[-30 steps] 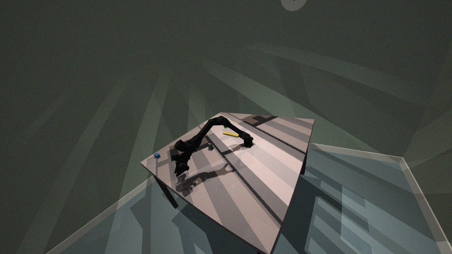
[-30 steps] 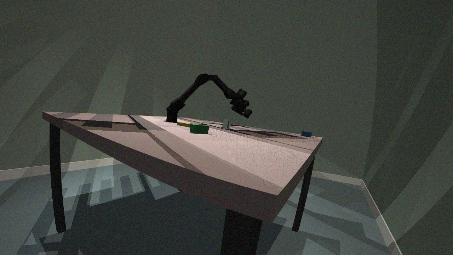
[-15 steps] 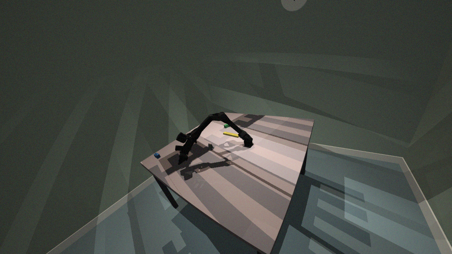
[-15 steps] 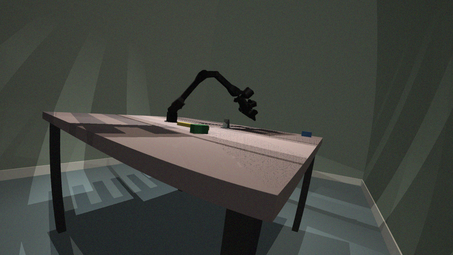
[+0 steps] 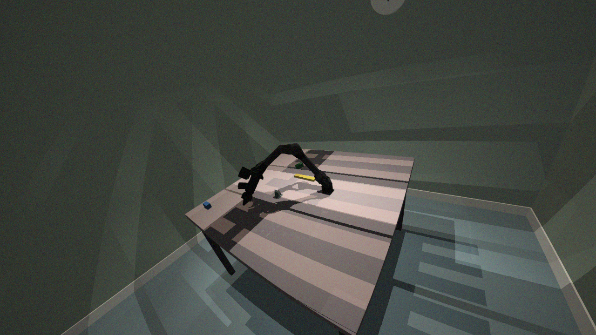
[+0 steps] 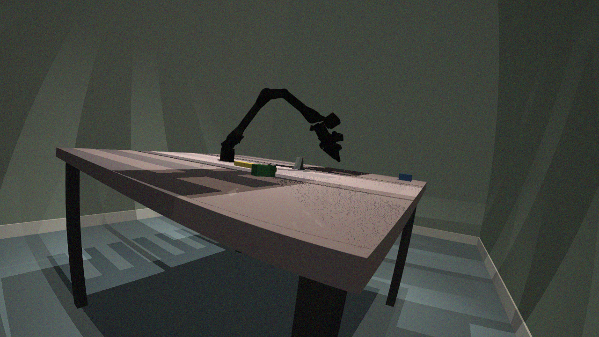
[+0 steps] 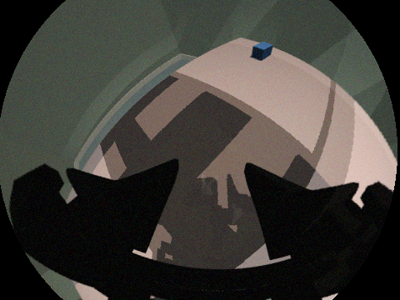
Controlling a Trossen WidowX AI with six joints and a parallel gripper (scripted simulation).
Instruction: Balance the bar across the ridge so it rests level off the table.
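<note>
Right now the bar is 140 mm behind my gripper tip, 480 mm to the right of it and 50 mm below it. The rest, counted from my gripper tip: blue block: 340 mm ahead, 120 mm to the left, 40 mm below; then green block: 20 mm ahead, 620 mm to the right, 40 mm below.
</note>
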